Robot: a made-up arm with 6 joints. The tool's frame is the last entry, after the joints. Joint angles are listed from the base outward.
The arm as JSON. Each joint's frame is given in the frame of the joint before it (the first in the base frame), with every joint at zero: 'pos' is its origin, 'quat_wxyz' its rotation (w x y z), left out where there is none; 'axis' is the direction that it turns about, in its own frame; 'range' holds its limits. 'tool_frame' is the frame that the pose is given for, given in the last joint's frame.
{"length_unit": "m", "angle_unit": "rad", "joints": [
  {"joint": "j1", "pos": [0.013, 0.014, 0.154], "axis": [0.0, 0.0, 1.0], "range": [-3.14, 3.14]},
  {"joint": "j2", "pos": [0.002, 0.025, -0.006], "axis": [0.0, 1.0, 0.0], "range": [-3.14, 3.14]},
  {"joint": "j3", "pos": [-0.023, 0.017, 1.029], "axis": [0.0, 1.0, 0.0], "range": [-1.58, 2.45]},
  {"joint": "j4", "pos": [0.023, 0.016, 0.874], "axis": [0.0, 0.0, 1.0], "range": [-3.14, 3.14]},
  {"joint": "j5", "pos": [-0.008, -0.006, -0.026], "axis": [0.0, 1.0, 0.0], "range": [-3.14, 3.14]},
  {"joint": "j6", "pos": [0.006, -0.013, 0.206], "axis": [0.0, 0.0, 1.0], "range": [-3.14, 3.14]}
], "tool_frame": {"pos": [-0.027, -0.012, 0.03], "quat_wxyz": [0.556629, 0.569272, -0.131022, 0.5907]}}
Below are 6 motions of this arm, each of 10 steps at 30 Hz.
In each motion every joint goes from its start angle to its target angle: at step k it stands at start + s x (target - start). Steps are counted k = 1, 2, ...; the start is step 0. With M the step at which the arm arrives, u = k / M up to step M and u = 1 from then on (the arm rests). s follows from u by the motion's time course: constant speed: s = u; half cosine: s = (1 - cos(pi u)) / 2; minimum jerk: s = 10 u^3 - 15 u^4 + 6 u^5.
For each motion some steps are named. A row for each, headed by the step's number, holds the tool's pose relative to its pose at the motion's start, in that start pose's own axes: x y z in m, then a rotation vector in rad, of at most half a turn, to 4 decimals.
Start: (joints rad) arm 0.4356 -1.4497 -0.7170 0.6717 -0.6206 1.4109
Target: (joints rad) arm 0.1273 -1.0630 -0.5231 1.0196 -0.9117 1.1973
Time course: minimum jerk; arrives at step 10
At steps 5, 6, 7, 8, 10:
5: -0.5295 -0.1031 0.0852 -0.0283 -0.0941 0.2624
6: -0.7225 -0.1671 0.0854 -0.0543 -0.1451 0.3518
7: -0.8826 -0.2299 0.0709 -0.0824 -0.1956 0.4229
8: -0.9892 -0.2765 0.0530 -0.1048 -0.2338 0.4685
10: -1.0468 -0.3033 0.0402 -0.1182 -0.2562 0.4925

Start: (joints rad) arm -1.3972 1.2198 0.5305 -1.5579 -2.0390 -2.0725
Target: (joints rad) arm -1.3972 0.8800 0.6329 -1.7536 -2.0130 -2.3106
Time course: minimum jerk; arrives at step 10
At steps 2, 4, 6, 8, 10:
2: 0.0133 -0.0202 0.0116 -0.0229 -0.0103 0.0087
4: 0.0717 -0.1079 0.0682 -0.1256 -0.0573 0.0476
6: 0.1505 -0.2234 0.1605 -0.2694 -0.1257 0.1029
8: 0.2035 -0.2991 0.2343 -0.3711 -0.1759 0.1428
10: 0.2150 -0.3152 0.2517 -0.3937 -0.1872 0.1518

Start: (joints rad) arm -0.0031 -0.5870 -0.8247 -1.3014 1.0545 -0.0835
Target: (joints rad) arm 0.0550 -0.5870 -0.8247 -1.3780 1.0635 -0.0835
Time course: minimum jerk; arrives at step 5
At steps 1, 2, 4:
1: 0.0032 0.0001 0.0044 0.0020 -0.0048 -0.0017
2: 0.0175 0.0003 0.0242 0.0111 -0.0262 -0.0095
4: 0.0515 -0.0006 0.0719 0.0320 -0.0778 -0.0289

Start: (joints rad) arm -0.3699 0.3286 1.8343 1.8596 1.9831 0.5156
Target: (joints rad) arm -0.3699 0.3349 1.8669 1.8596 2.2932 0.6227
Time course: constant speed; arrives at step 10
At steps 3, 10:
3: -0.0075 -0.0073 0.0214 0.0861 -0.0407 -0.0279
10: -0.0303 -0.0290 0.0677 0.2851 -0.1413 -0.0875

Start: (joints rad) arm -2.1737 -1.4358 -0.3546 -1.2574 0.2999 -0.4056
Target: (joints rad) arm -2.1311 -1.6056 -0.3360 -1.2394 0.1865 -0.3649
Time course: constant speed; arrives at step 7
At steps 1, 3, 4, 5, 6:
1: -0.0161 0.0106 0.0460 0.0141 -0.0121 0.0240
3: -0.0511 0.0293 0.1376 0.0409 -0.0370 0.0722
4: -0.0700 0.0375 0.1831 0.0537 -0.0498 0.0964
5: -0.0899 0.0448 0.2283 0.0660 -0.0629 0.1206
6: -0.1107 0.0514 0.2733 0.0778 -0.0763 0.1448

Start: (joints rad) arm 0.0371 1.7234 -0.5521 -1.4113 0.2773 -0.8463
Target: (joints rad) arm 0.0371 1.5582 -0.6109 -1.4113 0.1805 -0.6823
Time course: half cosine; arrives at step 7
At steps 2, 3, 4, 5, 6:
2: -0.0119 -0.0060 0.0758 0.0530 -0.0211 0.0271
3: -0.0269 -0.0148 0.1558 0.1082 -0.0439 0.0571
4: -0.0461 -0.0275 0.2435 0.1680 -0.0697 0.0917
5: -0.0658 -0.0415 0.3214 0.2204 -0.0934 0.1241
6: -0.0807 -0.0526 0.3746 0.2558 -0.1101 0.1471

